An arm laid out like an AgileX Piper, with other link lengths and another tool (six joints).
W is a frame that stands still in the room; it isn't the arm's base.
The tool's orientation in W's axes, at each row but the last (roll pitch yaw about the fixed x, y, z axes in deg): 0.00, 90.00, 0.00; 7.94, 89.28, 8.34; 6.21, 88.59, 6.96; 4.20, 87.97, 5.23; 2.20, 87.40, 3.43; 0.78, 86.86, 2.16; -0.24, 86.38, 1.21; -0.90, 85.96, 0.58
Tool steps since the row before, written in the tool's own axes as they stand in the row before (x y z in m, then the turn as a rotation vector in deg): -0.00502, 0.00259, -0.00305, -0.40, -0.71, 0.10; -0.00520, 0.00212, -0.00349, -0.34, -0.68, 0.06; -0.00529, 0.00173, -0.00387, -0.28, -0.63, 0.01; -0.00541, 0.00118, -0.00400, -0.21, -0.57, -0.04; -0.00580, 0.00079, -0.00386, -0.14, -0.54, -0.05; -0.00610, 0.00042, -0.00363, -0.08, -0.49, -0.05; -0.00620, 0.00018, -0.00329, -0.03, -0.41, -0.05; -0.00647, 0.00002, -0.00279, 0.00, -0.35, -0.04
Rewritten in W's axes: -0.00305, 0.00259, 0.00502, 0.10, -0.71, 0.40; -0.00357, 0.00209, 0.00516, 0.06, -0.68, 0.34; -0.00402, 0.00166, 0.00520, 0.01, -0.63, 0.28; -0.00421, 0.00109, 0.00527, -0.04, -0.57, 0.21; -0.00413, 0.00069, 0.00562, -0.04, -0.54, 0.14; -0.00397, 0.00032, 0.00589, -0.04, -0.49, 0.08; -0.00368, 0.00009, 0.00598, -0.04, -0.41, 0.03; -0.00324, -0.00006, 0.00626, -0.03, -0.35, 0.00
